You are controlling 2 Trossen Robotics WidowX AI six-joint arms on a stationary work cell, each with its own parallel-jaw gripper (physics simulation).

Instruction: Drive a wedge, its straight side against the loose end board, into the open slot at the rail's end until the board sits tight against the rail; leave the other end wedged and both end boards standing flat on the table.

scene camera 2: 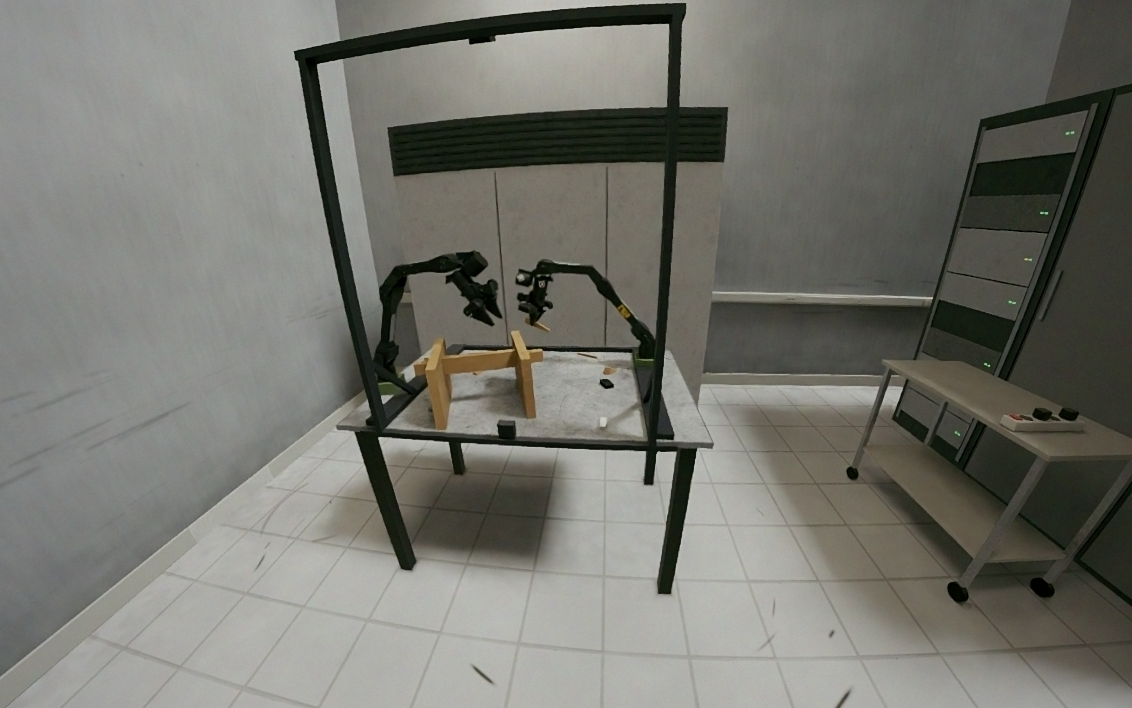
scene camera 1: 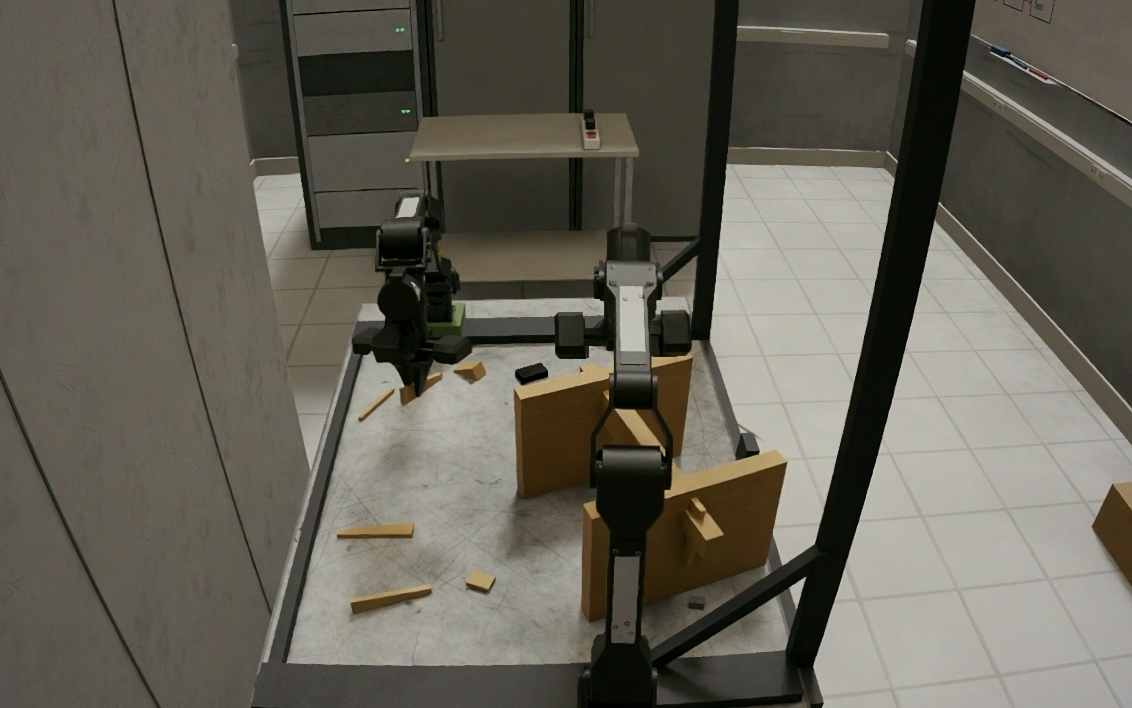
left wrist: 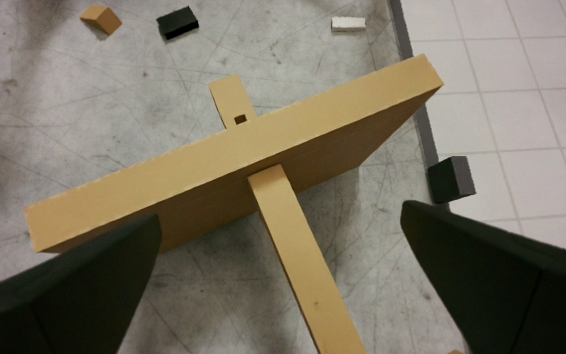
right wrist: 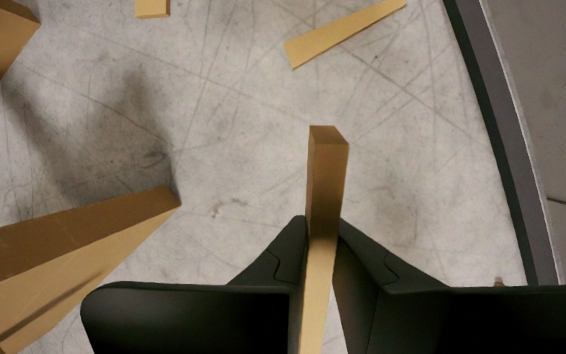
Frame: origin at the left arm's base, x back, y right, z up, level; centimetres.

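Seen in the pictures: left gripper, fingertip midpoint: [scene camera 2: 497, 321] [left wrist: 282, 218]; right gripper, fingertip midpoint: [scene camera 2: 532, 325] [scene camera 1: 415, 396] [right wrist: 315, 226]; right arm's base at its link origin: [scene camera 2: 646, 356] [scene camera 1: 439, 314].
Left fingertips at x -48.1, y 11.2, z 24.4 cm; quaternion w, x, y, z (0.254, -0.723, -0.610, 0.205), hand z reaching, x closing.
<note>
Offsets run from my left fingertips to a thing's top centre. "spot": to the spot under its first point.
The loose end board {dx -7.1, dy -0.1, dz -7.9 cm} [scene camera 1: 550, 434] [scene camera 2: 524, 384] [left wrist: 235, 150] stands upright on the rail {dx +7.1, dy +2.5, dz -10.2 cm} [scene camera 1: 634, 425] [scene camera 2: 484, 361] [left wrist: 305, 270]. The rail's open slot {spot: dx -10.5, dy -0.7, dz -11.8 cm} [left wrist: 240, 119] shows just past the board's outer face in the left wrist view. The other end board {dx +20.9, dy +5.0, dz -8.0 cm} [scene camera 1: 742, 509] [scene camera 2: 438, 384] stands upright, with a wedge {spot: dx +24.1, dy +5.2, dz -9.6 cm} [scene camera 1: 697, 507] through the rail's near end. My right gripper [scene camera 1: 415, 390] [scene camera 2: 535, 322] [right wrist: 315, 226] is shut on a wooden wedge [scene camera 2: 542, 326] [right wrist: 327, 175], held above the table away from the boards. My left gripper [scene camera 2: 494, 319] [left wrist: 282, 218] is open above the rail between the boards.
Loose wedges {dx +0.6, dy -39.4, dz -28.3 cm} [scene camera 1: 375, 531] {dx +15.9, dy -37.4, dz -26.5 cm} [scene camera 1: 390, 597] [right wrist: 345, 32] and a small block {dx +14.4, dy -23.8, dz -28.2 cm} [scene camera 1: 480, 581] lie at the lower left in scene camera 1. Another wooden block {dx -41.9, dy -19.3, dz -26.5 cm} [scene camera 1: 469, 370] [left wrist: 102, 19] and a black block {dx -38.4, dy -7.2, dz -27.7 cm} [scene camera 1: 530, 372] [left wrist: 178, 23] lie beyond the loose board. A white block {dx -33.0, dy +20.3, dz -28.1 cm} [left wrist: 348, 24] lies near the table edge.
</note>
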